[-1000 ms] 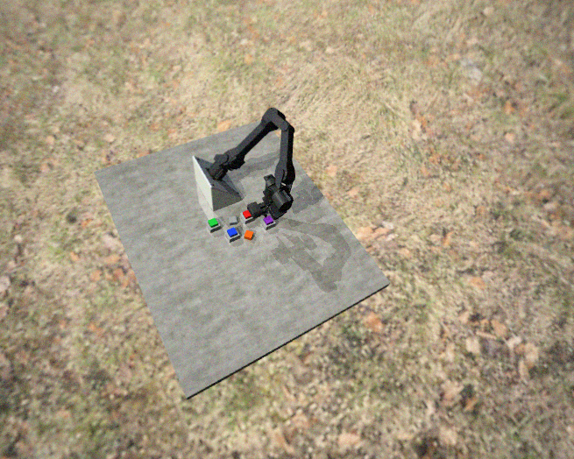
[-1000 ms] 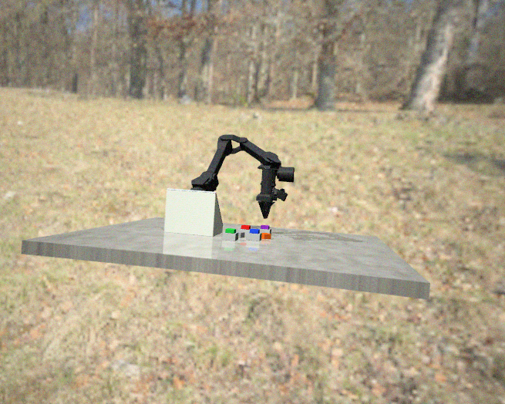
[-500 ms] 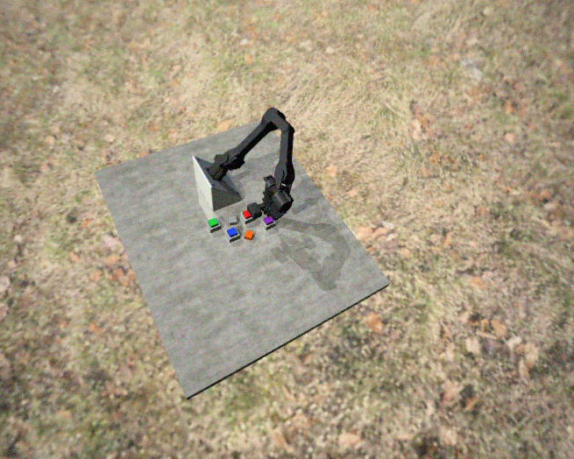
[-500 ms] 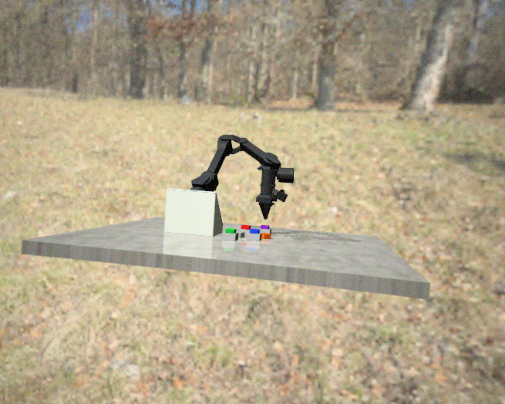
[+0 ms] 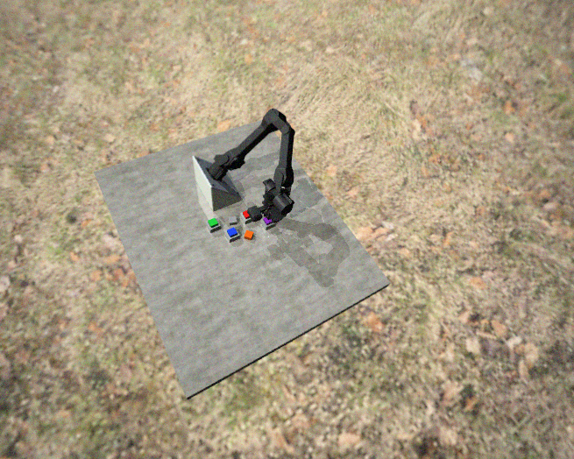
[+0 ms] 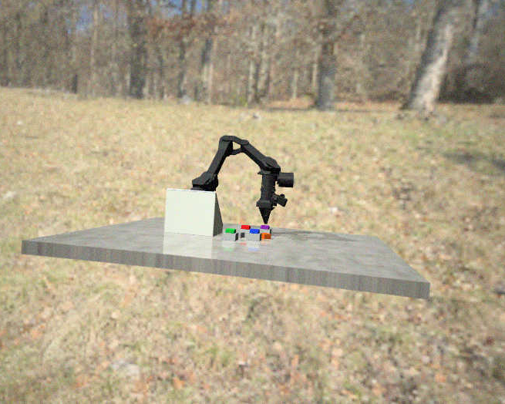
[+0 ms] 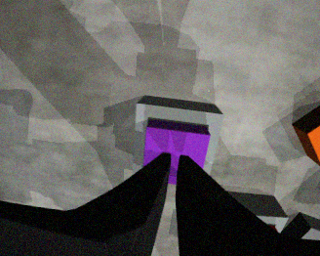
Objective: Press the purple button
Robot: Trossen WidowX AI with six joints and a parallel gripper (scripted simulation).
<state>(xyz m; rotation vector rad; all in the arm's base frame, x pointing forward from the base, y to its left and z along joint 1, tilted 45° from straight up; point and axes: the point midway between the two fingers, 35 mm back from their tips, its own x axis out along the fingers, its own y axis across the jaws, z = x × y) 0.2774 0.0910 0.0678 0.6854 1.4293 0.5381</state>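
The purple button lies 1 cm below my gripper tip. Also, from my gripper tip: orange block: 1 cm ahead, 10 cm to the right, 4 cm below; then grey block: 9 cm behind, 13 cm to the right, 4 cm below; then red button: 7 cm behind, 6 cm to the right, 1 cm below.
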